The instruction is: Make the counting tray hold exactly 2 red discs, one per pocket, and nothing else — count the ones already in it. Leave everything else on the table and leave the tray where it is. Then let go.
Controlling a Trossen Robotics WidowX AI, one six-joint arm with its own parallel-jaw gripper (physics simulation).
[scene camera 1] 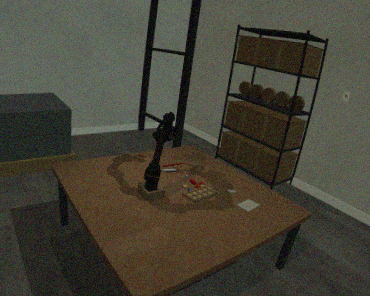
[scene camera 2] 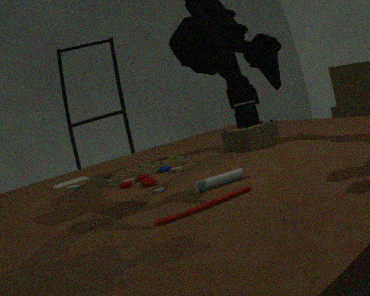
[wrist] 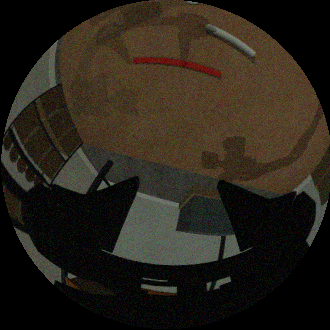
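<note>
The beige counting tray (scene camera 1: 195, 199) (scene camera 2: 119, 175) lies flat on the table, its pockets in a grid. No red shows clearly in its pockets in scene camera 1, but the picture is dark and grainy. Several red discs (scene camera 1: 194, 182) (scene camera 2: 148, 182) lie close together beside the tray's far edge; one red disc (scene camera 2: 126, 185) lies slightly apart in scene camera 2. A blue disc (scene camera 1: 190, 190) (scene camera 2: 164, 169) is by the tray's edge. My gripper (wrist: 179, 182) is open and empty, high above the table, away from the tray. The tray does not show in the wrist view.
A red stick (scene camera 1: 172, 165) (scene camera 2: 202, 206) (wrist: 177, 63) and a white cylinder (scene camera 1: 169, 170) (scene camera 2: 220, 180) (wrist: 232, 41) lie on the table. A beige piece (scene camera 1: 185, 186) (scene camera 2: 176, 168), a small pale piece (scene camera 2: 159, 190), a white block (scene camera 1: 231, 191) and a white square (scene camera 1: 248, 205) lie near the tray.
</note>
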